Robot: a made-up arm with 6 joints.
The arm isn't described. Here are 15 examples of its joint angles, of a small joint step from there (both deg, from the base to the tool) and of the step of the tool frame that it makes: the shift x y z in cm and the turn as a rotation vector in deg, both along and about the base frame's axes.
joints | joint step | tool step
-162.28 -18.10 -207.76 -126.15 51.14 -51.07 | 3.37 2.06 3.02 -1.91 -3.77 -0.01 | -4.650 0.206 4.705 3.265 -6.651 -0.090
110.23 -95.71 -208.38 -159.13 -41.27 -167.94 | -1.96 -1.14 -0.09 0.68 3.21 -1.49 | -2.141 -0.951 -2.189 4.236 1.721 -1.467
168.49 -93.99 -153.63 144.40 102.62 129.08 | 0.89 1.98 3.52 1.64 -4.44 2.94 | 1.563 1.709 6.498 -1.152 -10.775 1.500
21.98 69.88 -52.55 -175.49 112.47 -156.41 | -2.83 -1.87 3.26 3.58 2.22 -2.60 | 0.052 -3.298 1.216 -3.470 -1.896 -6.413
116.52 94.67 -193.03 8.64 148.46 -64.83 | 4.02 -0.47 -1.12 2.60 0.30 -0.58 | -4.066 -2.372 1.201 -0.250 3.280 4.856
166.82 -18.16 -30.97 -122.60 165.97 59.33 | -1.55 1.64 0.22 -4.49 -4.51 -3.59 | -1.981 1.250 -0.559 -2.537 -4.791 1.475
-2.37 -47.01 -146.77 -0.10 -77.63 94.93 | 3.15 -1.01 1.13 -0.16 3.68 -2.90 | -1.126 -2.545 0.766 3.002 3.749 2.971
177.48 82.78 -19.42 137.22 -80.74 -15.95 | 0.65 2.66 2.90 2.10 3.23 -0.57 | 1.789 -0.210 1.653 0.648 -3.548 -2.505
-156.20 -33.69 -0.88 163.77 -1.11 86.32 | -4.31 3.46 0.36 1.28 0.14 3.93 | 1.308 1.391 -1.066 -1.239 -4.436 -8.711
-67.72 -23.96 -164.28 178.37 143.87 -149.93 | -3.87 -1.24 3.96 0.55 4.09 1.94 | 2.562 -0.421 0.019 -1.624 0.516 -5.061
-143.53 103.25 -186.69 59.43 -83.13 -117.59 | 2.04 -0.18 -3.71 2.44 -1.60 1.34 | 1.776 -0.804 1.166 -5.546 3.100 1.091
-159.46 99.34 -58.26 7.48 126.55 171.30 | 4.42 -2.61 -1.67 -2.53 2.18 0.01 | -2.489 0.362 -0.540 -2.451 1.262 6.248
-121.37 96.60 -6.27 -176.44 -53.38 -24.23 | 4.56 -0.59 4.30 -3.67 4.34 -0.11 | -1.462 1.509 2.622 -2.370 -2.957 4.461
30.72 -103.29 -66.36 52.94 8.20 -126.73 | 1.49 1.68 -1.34 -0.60 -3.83 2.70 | 0.537 -1.565 0.277 3.941 0.361 2.950
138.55 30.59 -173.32 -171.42 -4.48 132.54 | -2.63 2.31 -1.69 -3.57 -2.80 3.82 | 1.059 3.307 -2.085 -2.476 -2.403 -2.481
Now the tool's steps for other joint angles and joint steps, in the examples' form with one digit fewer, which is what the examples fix.
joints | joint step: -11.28 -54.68 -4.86 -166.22 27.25 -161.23 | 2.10 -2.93 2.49 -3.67 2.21 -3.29
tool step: -0.21 0.81 -0.07 -6.97 -1.06 3.69
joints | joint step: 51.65 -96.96 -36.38 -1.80 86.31 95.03 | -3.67 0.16 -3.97 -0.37 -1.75 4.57
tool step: -0.65 -2.08 3.23 6.42 -1.25 -6.83
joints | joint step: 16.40 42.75 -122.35 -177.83 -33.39 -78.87 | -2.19 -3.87 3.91 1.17 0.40 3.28
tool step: -0.42 -2.11 1.42 3.47 0.67 -4.68
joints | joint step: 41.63 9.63 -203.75 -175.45 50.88 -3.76 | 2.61 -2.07 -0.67 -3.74 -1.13 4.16
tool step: -1.80 -2.37 -0.76 -0.88 -3.23 0.70
